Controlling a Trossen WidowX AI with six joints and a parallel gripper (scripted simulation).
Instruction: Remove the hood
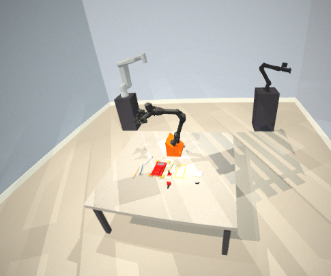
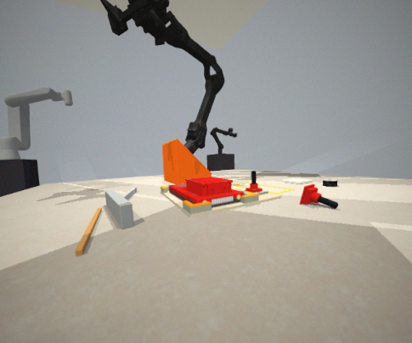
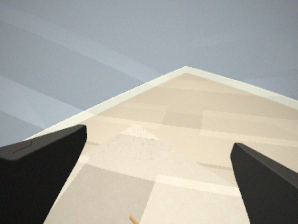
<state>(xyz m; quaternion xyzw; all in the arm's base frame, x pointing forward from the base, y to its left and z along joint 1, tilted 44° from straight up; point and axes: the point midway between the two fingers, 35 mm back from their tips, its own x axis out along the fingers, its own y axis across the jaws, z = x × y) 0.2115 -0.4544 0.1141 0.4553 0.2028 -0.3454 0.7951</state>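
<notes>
My gripper tip is 100 mm short of the red hood, 180 mm to the right of it and 470 mm above it. Also, from my gripper tip: black disc 200 mm ahead, 570 mm to the left, 500 mm below; orange stick 120 mm ahead, 50 mm to the right, 500 mm below.
</notes>
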